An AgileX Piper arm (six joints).
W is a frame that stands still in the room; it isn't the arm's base.
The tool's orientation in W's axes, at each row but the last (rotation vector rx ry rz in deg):
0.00 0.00 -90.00
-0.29 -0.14 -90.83
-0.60 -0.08 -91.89
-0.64 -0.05 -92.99
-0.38 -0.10 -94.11
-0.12 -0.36 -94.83
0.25 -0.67 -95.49
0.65 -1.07 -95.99
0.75 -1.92 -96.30
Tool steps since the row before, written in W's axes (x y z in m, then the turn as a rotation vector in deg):
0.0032 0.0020 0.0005 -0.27 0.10 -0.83
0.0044 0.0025 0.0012 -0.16 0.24 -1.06
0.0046 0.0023 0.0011 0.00 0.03 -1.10
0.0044 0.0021 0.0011 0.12 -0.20 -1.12
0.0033 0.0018 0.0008 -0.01 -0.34 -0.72
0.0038 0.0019 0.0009 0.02 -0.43 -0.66
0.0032 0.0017 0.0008 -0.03 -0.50 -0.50
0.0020 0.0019 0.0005 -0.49 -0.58 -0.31
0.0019 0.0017 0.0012 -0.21 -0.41 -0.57
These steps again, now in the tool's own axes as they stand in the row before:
-0.0020 0.0032 0.0005 -0.10 -0.27 -0.83
-0.0026 0.0044 0.0012 -0.24 -0.16 -1.06
-0.0024 0.0045 0.0011 -0.04 0.01 -1.10
-0.0023 0.0043 0.0011 0.18 0.14 -1.12
-0.0020 0.0032 0.0008 0.34 0.02 -0.72
-0.0022 0.0036 0.0009 0.42 0.05 -0.66
-0.0020 0.0030 0.0008 0.50 0.01 -0.50
-0.0021 0.0018 0.0005 0.63 -0.43 -0.30
-0.0019 0.0017 0.0012 0.42 -0.18 -0.57

